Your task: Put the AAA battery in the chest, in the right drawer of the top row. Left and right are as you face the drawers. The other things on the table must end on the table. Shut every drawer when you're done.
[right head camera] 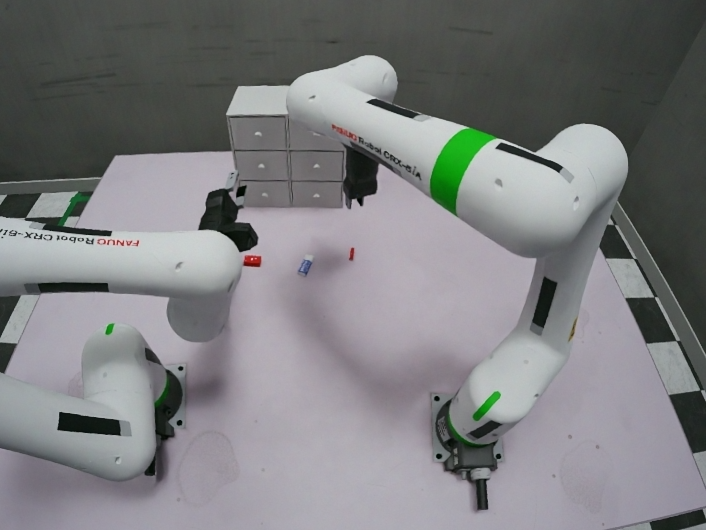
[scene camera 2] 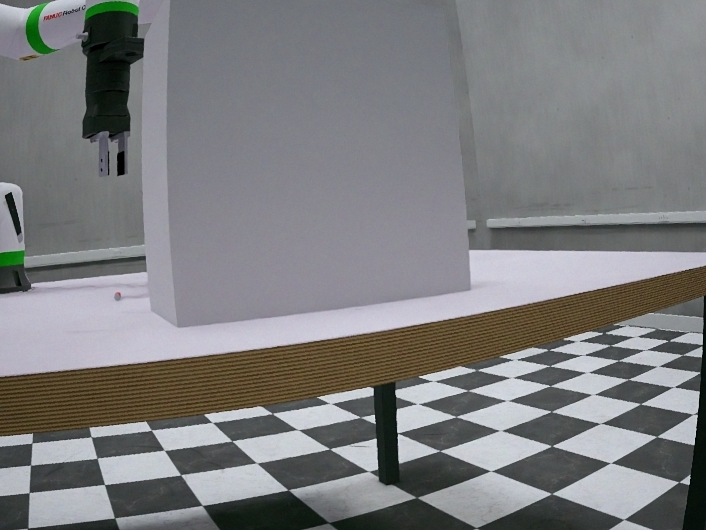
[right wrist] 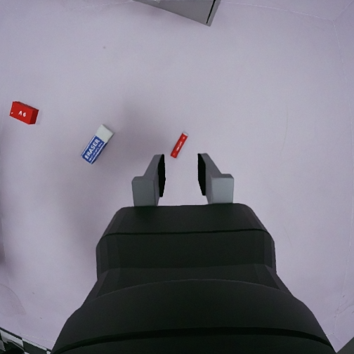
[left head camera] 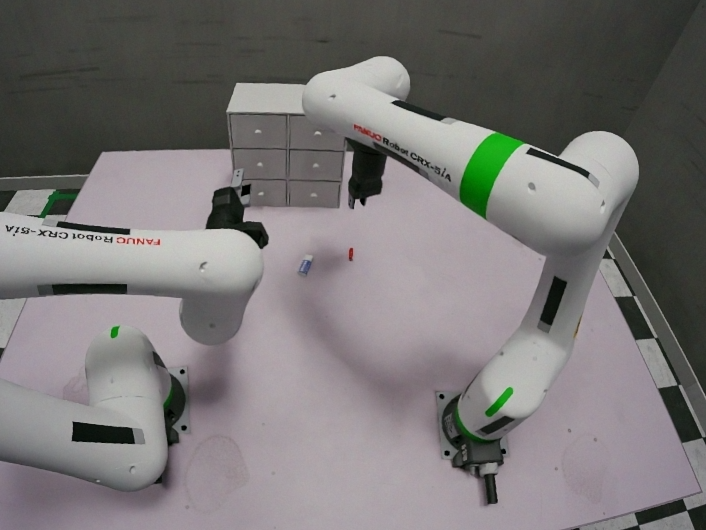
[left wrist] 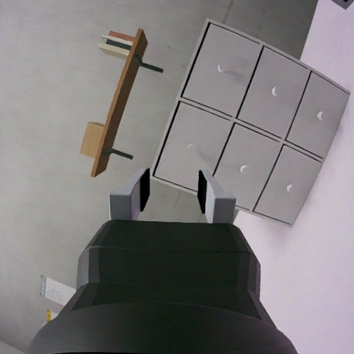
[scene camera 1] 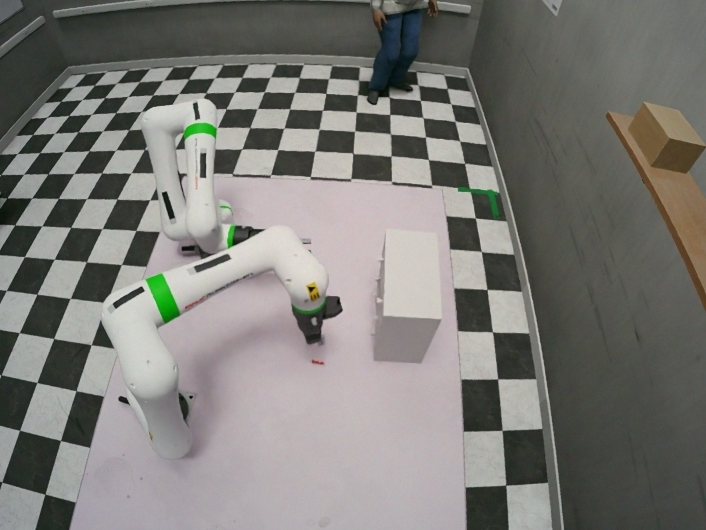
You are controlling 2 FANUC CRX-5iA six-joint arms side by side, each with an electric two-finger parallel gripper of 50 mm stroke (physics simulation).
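Frame: origin at the left arm's base, x down, y right, z back, level; millimetres.
Seen in the pictures: left gripper, fingertip midpoint: [right head camera: 238, 180] [left head camera: 243, 178] [scene camera 1: 311, 247]; right gripper, fingertip midpoint: [right head camera: 354, 205] [scene camera 2: 113, 175] [left head camera: 356, 205] [scene camera 1: 319, 339]; right arm's base, origin of the base link: [right head camera: 467, 427] [scene camera 2: 3, 292] [left head camera: 472, 424].
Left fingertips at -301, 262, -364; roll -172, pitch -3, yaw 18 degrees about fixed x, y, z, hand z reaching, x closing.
Pixels of each thing's top centre, then the offset from my left fingertips to it, as dx, dy, dz.
- AAA battery, middle of its top: [scene camera 2: 117, 292] [left head camera: 351, 252] [right head camera: 352, 252] [scene camera 1: 318, 361] +290, +277, +1
- grey chest, middle of its top: [scene camera 2: 288, 15] [left head camera: 290, 97] [right head camera: 289, 99] [scene camera 1: 412, 270] -34, +140, -303
- white eraser, middle of its top: [left head camera: 305, 263] [right head camera: 305, 263] +288, +144, +26
- red A6 block, middle of its top: [right head camera: 251, 259] +283, -3, -8
The AAA battery [left head camera: 350, 254] [right head camera: 351, 253] [scene camera 1: 317, 362] [scene camera 2: 117, 296] [right wrist: 179, 145] is a small red cylinder lying on the table in front of the chest. The grey chest [left head camera: 265, 98] [right head camera: 259, 101] [scene camera 1: 410, 273] [scene camera 2: 319, 171] has six drawers, which look shut. Its top-row right drawer [left wrist: 215, 85] shows fully in the left wrist view and is partly hidden by the right arm in the head views. My right gripper [left head camera: 356, 203] [right head camera: 354, 202] [scene camera 2: 112, 165] [right wrist: 180, 166] is partly open, empty, pointing down high above the table near the battery. My left gripper [left head camera: 242, 187] [right head camera: 236, 188] [left wrist: 173, 182] is open and empty, raised before the chest's left side.
A blue and white eraser [left head camera: 305, 265] [right head camera: 305, 265] [right wrist: 96, 145] lies left of the battery. A red A6 block [right head camera: 252, 260] [right wrist: 24, 113] lies farther left, hidden by the left arm in the left head view. A wall shelf [scene camera 1: 661, 188] [left wrist: 120, 100] is behind the chest.
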